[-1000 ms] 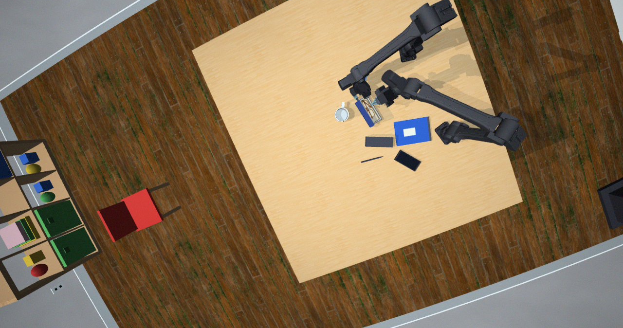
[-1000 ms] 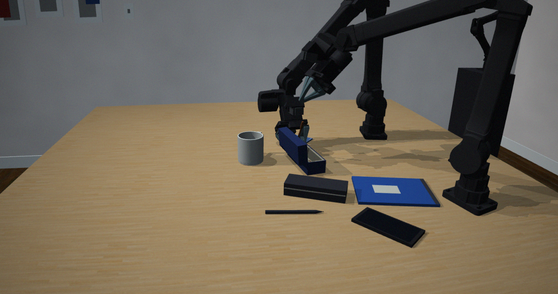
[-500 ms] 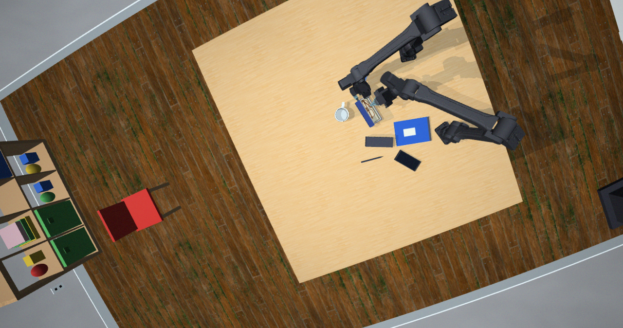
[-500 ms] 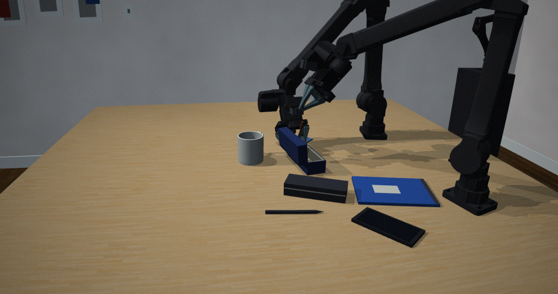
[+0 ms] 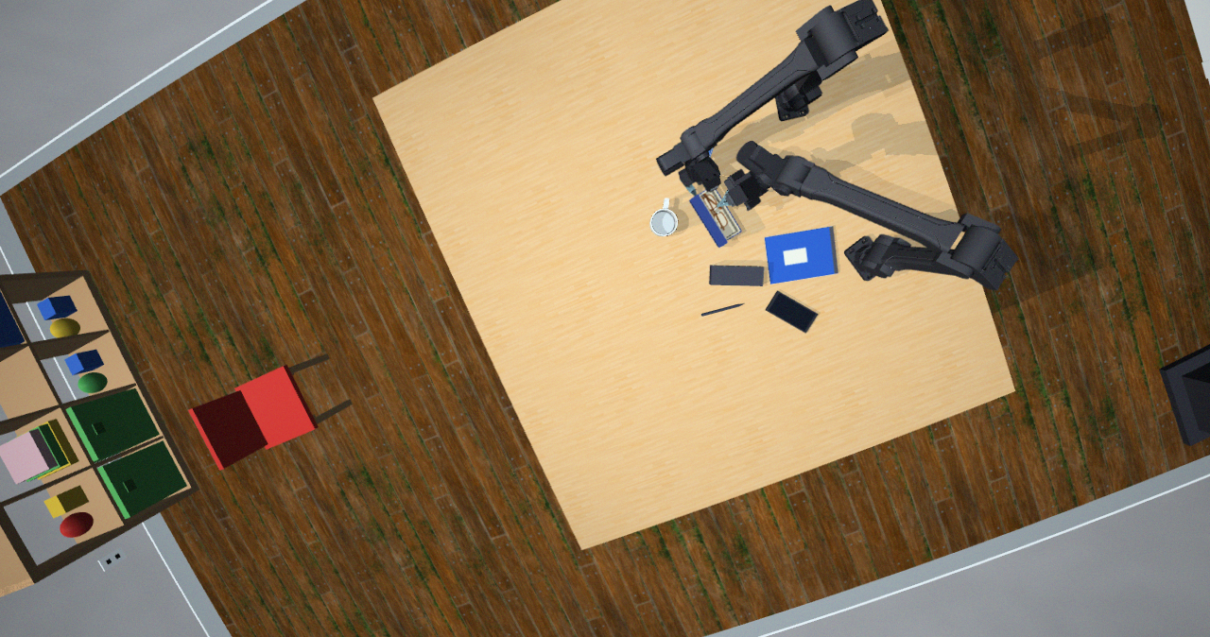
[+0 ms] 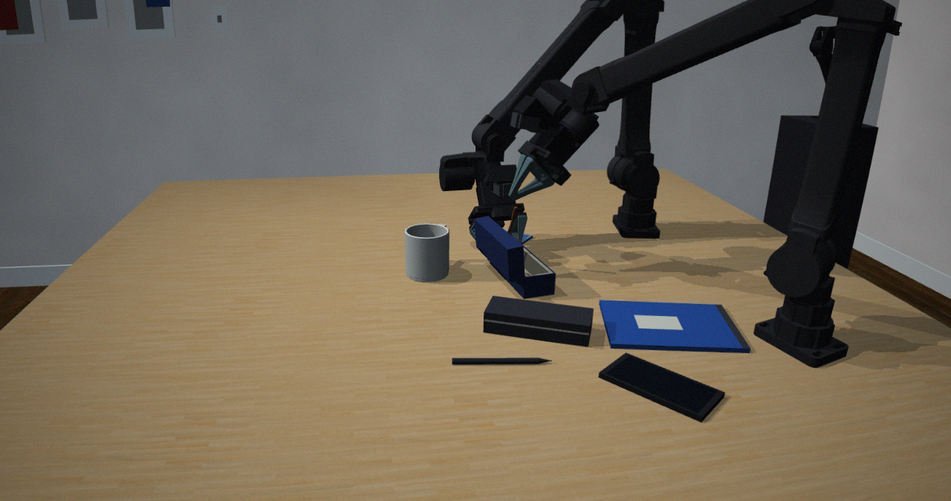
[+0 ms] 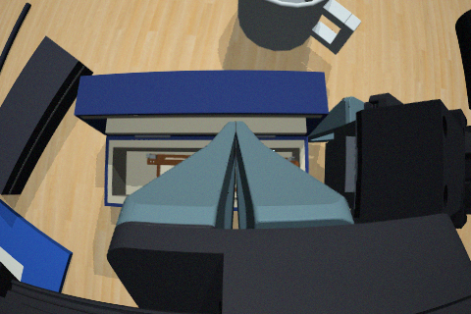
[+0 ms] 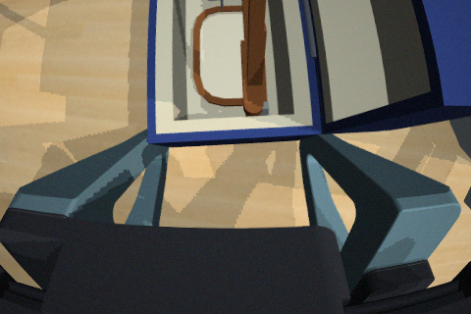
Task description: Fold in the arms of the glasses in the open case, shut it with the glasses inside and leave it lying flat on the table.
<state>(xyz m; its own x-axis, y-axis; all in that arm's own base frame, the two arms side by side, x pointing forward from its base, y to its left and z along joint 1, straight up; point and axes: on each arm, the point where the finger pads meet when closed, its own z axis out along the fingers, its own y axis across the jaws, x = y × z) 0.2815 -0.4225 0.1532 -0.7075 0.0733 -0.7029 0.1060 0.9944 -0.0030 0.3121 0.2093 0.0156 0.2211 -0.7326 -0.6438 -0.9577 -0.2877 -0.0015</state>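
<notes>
The blue glasses case lies 110 mm below my left hand, 30 mm to the left of it and 20 mm ahead of it. From my left hand the other things lie so: grey mug: 150 mm ahead, 120 mm below, 30 mm to the right; then black box: 220 mm to the left, 130 mm below, 20 mm ahead.
</notes>
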